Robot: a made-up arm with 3 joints. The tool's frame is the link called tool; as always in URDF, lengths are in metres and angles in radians. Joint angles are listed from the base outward. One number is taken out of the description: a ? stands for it. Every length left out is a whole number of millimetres.
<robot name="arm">
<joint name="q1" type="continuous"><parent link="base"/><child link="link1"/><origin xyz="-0.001 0.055 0.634" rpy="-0.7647 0.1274 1.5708"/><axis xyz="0 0 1"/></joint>
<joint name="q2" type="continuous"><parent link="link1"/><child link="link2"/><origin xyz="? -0.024 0" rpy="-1.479 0.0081 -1.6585"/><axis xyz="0 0 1"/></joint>
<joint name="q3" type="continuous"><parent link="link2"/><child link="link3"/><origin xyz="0.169 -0.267 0" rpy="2.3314 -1.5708 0"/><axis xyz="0 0 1"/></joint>
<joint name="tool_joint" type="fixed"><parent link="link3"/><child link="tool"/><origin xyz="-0.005 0.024 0" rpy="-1.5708 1.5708 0"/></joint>
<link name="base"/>
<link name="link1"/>
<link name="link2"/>
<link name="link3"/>
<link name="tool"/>
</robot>
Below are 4 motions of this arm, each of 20 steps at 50 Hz.
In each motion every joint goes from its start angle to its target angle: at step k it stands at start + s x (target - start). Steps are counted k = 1, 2, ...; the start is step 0. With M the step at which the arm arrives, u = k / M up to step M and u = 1 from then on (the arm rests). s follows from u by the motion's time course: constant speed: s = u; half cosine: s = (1 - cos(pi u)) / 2; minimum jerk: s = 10 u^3 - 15 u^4 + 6 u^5.
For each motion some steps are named. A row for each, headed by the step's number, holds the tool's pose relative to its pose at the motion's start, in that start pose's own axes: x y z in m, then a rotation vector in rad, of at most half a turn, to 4 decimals.
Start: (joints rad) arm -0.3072 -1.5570 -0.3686
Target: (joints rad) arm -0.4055 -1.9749 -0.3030
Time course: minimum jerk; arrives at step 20
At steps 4, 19, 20:
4: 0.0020 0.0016 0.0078 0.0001 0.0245 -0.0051
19: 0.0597 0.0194 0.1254 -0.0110 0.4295 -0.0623
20: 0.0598 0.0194 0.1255 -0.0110 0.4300 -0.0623

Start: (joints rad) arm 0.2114 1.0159 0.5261
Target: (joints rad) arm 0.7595 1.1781 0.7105
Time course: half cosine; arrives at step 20
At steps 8, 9, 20:
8: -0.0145 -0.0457 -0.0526 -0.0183 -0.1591 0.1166
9: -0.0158 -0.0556 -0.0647 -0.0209 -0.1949 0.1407
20: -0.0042 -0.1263 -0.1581 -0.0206 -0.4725 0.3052

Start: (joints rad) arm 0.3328 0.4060 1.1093
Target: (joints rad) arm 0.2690 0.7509 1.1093
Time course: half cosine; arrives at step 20
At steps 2, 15, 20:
2: -0.0004 0.0025 -0.0007 0.0006 -0.0024 -0.0081
15: -0.0015 0.0877 -0.0237 0.0134 -0.0816 -0.2825
20: 0.0010 0.1028 -0.0275 0.0142 -0.0952 -0.3312

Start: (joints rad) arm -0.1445 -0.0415 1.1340
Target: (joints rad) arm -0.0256 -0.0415 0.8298
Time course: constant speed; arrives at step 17
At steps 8, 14, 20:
8: -0.0034 -0.0031 -0.0112 0.1015 -0.0349 0.0136
14: -0.0056 -0.0059 -0.0197 0.1776 -0.0597 0.0270
20: -0.0066 -0.0073 -0.0241 0.2156 -0.0716 0.0347

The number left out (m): -0.069
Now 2 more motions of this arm.
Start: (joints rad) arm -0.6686 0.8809 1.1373
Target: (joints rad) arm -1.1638 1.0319 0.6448
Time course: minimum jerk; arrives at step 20
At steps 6, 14, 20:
6: 0.0072 0.0149 0.0228 0.0730 0.0634 -0.0519
14: 0.0583 0.0752 0.1066 0.3477 0.2776 -0.3149
20: 0.0753 0.0893 0.1236 0.4064 0.3168 -0.3888

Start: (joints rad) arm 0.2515 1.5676 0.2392
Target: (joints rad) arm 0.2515 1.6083 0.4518
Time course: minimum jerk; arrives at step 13
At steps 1, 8, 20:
1: 0.0000 0.0000 -0.0001 -0.0009 -0.0002 0.0000
8: -0.0022 0.0057 -0.0097 -0.1507 -0.0275 -0.0089
20: -0.0030 0.0080 -0.0139 -0.2126 -0.0384 -0.0138

